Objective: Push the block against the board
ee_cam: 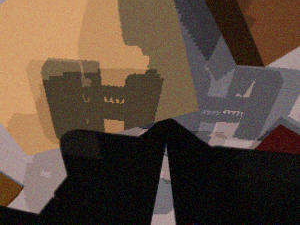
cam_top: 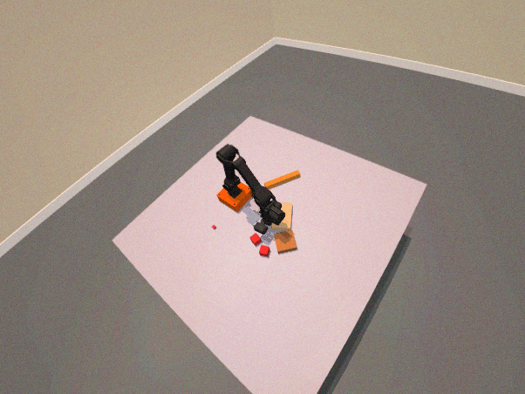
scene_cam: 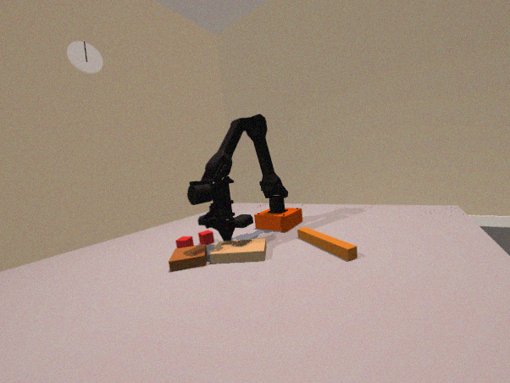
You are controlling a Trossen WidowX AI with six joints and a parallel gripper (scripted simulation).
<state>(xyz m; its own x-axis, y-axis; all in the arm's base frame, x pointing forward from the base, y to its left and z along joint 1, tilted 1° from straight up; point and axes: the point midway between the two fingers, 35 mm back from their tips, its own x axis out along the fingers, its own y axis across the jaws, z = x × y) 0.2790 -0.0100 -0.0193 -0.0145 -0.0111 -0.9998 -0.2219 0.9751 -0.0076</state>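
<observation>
Right now my gripper tip is 80 mm to the right of the tan board and 20 mm short of it. Round my gripper tip: tiny red cube 230 mm behind, 210 mm to the right; long orange bar 270 mm to the left, 150 mm behind, 10 mm above; orange-brown square block 130 mm ahead, 20 mm to the right.
</observation>
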